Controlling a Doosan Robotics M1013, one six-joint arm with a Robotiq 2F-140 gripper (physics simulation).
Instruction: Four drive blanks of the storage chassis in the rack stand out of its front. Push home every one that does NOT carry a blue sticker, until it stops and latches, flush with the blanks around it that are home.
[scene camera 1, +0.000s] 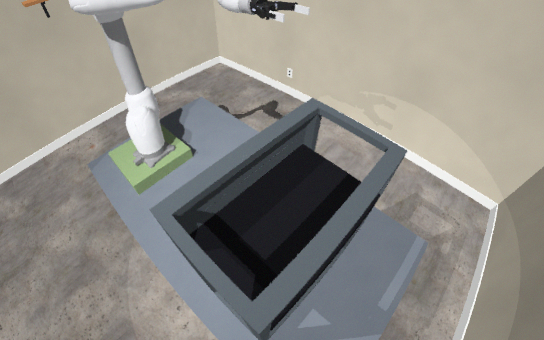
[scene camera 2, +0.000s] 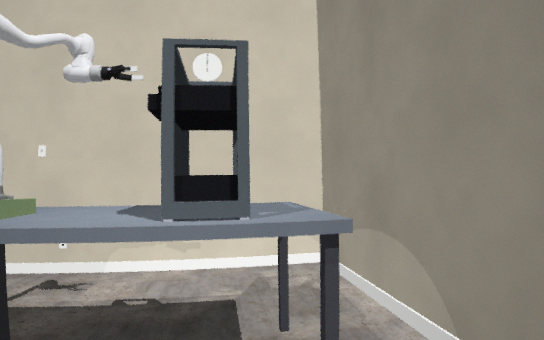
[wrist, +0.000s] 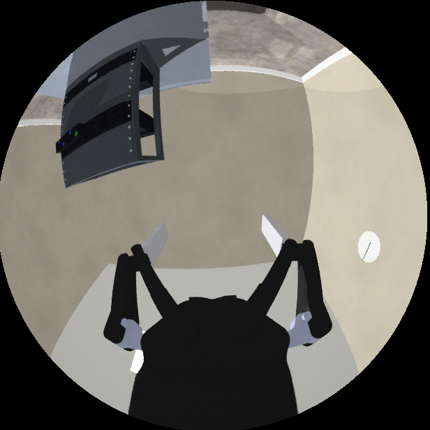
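The dark grey rack stands on the table. The black storage chassis sits in its upper part; a black portion projects from the rack's front. In the wrist view, upside down, small blue spots and a green spot show near the chassis's left end. Single blanks, and which carry stickers, are too small to tell. My gripper is open and empty, in front of the rack's upper part and above the chassis's height, apart from both.
Another black unit sits low in the rack. The blue-grey table carries the rack and the green base block under the arm. Walls stand around; a round white disc is on one.
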